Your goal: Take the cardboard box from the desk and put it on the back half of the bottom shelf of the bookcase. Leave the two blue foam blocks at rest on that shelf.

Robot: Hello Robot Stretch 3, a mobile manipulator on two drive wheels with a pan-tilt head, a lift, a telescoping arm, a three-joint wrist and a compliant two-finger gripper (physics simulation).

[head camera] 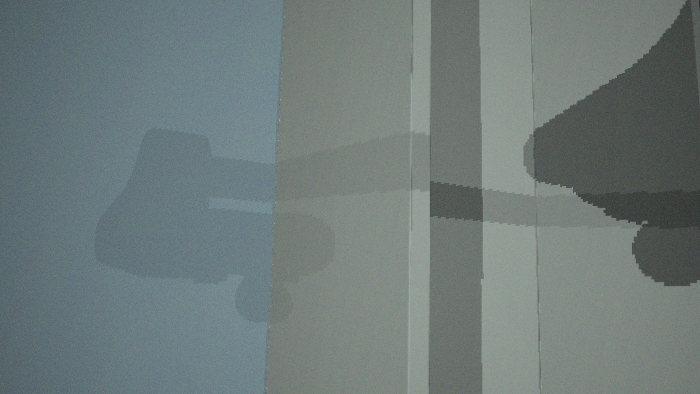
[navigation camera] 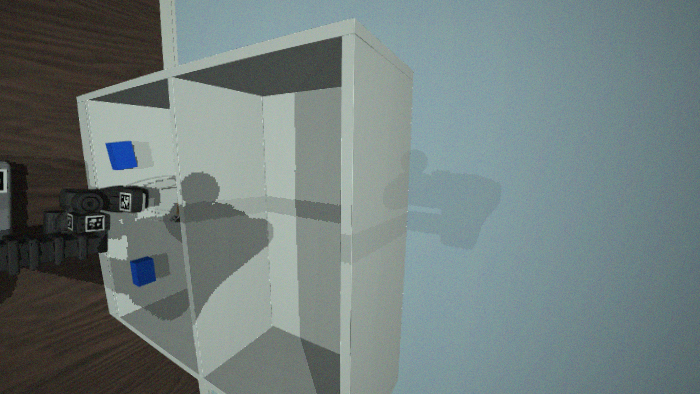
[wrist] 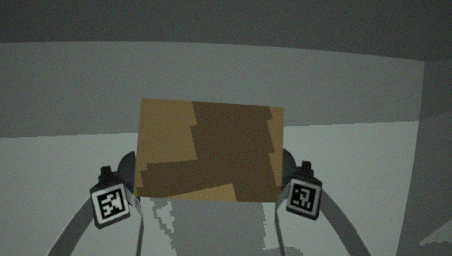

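Places are measured from the robot's base along level axes (x ahead, y left, z up), in millimetres.
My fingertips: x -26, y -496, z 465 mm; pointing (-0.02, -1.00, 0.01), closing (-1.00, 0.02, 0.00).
Ahead of a thing's pixels: the offset from my fingertips to its middle. "spot": to the spot under its first point. Level surfaces: height alone.
The cardboard box [wrist: 215, 145] is held between the two fingertips in the wrist view, with the pale back panel of the bookcase behind it. My gripper [wrist: 208, 168] [navigation camera: 173, 199] is shut on it and reaches into the bottom compartment between the two blue foam blocks. In the navigation view, which is turned on its side, a shelf board hides most of the box. One blue foam block @(dx +118, dy +63, dz -342 mm) [navigation camera: 121, 155] stands above the gripper in the picture, the other blue foam block @(dx -307, dy -11, dz -342 mm) [navigation camera: 143, 271] below it, both apart from it. Whether the box touches the shelf cannot be told.
The white bookcase @(spot: dx +108, dy +132, dz +587 mm) [navigation camera: 347, 165] [head camera: 345, 300] stands against the blue wall [navigation camera: 575, 125] [head camera: 125, 65]. Its middle shelf board @(dz -364 mm) [navigation camera: 181, 240] runs close by the fingers. Its side walls flank the compartment. The dark wood floor @(dz -464 mm) [navigation camera: 90, 45] lies in front.
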